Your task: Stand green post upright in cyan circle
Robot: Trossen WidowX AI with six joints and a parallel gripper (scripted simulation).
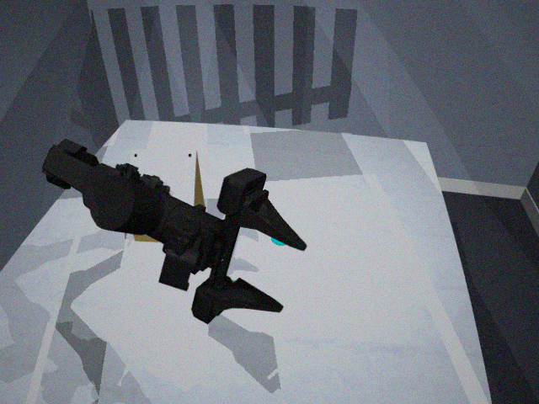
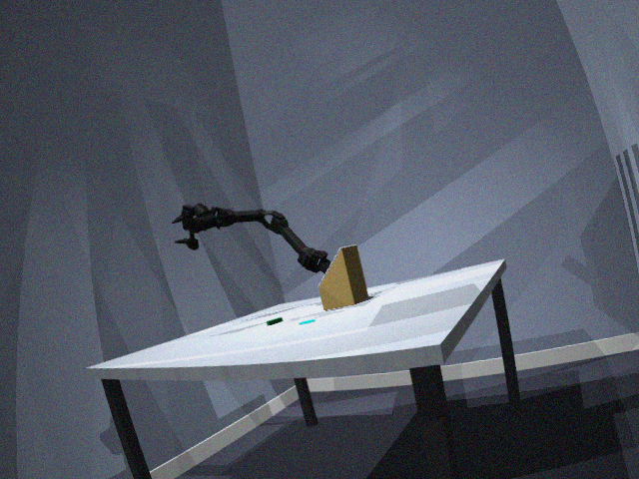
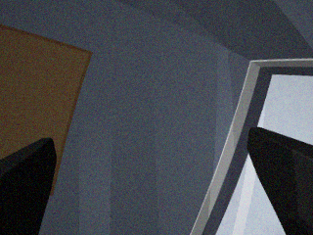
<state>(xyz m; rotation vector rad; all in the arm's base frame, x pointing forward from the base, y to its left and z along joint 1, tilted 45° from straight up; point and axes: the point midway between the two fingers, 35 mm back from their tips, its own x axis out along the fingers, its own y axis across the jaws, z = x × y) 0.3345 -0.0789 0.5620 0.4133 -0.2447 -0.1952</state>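
My gripper tip is 43 cm above the green post, 30 cm to the right of it and 15 cm past it. The rest, counted from my gripper tip: cyan circle (49 cm to the left, 44 cm below, 7 cm behind).
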